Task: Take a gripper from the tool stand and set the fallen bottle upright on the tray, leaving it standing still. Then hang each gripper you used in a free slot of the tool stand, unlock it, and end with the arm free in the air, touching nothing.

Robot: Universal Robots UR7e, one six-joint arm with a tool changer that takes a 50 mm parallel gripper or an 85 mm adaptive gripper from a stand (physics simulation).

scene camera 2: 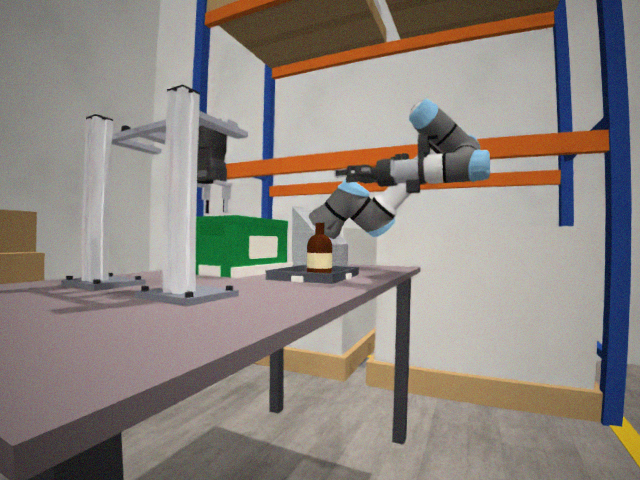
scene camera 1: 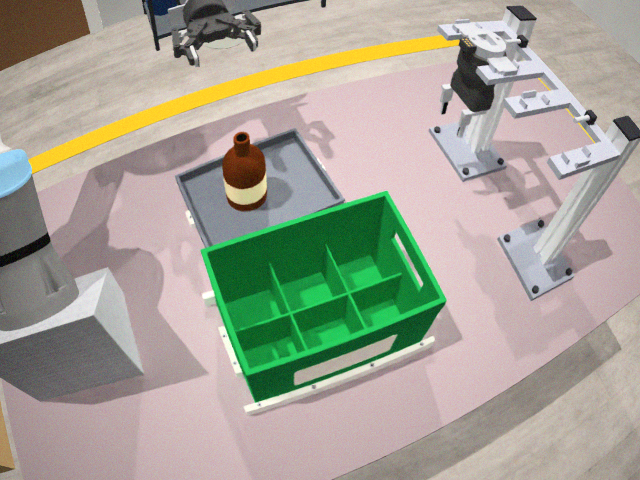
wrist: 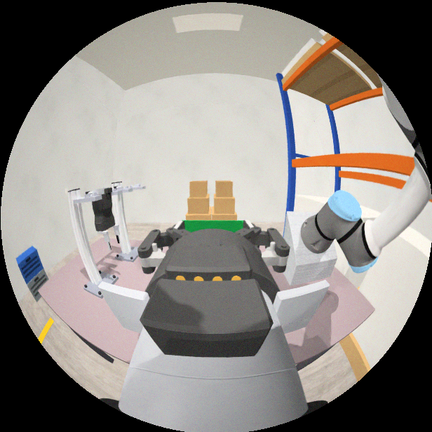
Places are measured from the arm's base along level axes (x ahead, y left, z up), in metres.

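Pixels of known places: arm's base, origin of the base link: (scene camera 1: 37,308).
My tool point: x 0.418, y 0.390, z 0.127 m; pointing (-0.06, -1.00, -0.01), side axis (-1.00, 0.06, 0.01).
Observation:
Ahead of a thing's pixels: the offset from my tool point to its middle.
The brown bottle with a cream label {0.015 m back, 0.242 m right, 0.213 m down} (scene camera 1: 244,175) (scene camera 2: 319,253) stands upright on the grey tray {0.001 m ahead, 0.246 m right, 0.283 m down} (scene camera 1: 305,180) (scene camera 2: 281,273); the wrist view does not show it. The adaptive gripper on the arm (scene camera 1: 223,49) (scene camera 2: 338,172) (wrist: 214,226) is open and empty, held level in the air higher than the bottle and apart from it. The tool stand (scene camera 1: 581,206) (scene camera 2: 180,196) (wrist: 82,240) holds the parallel gripper (scene camera 1: 452,117) (scene camera 2: 216,205) (wrist: 114,242) in one slot. Its other slot, nearer the front in scene camera 1, is empty.
A green crate with dividers {0.018 m back, 0.520 m right, 0.208 m down} (scene camera 1: 310,232) (scene camera 2: 222,242) (wrist: 214,225) stands beside the tray, between white rails. The arm's grey pedestal (scene camera 1: 67,341) (wrist: 312,267) stands at the table's side. A blue and orange shelf rack (scene camera 2: 612,206) (wrist: 289,150) stands behind the arm.

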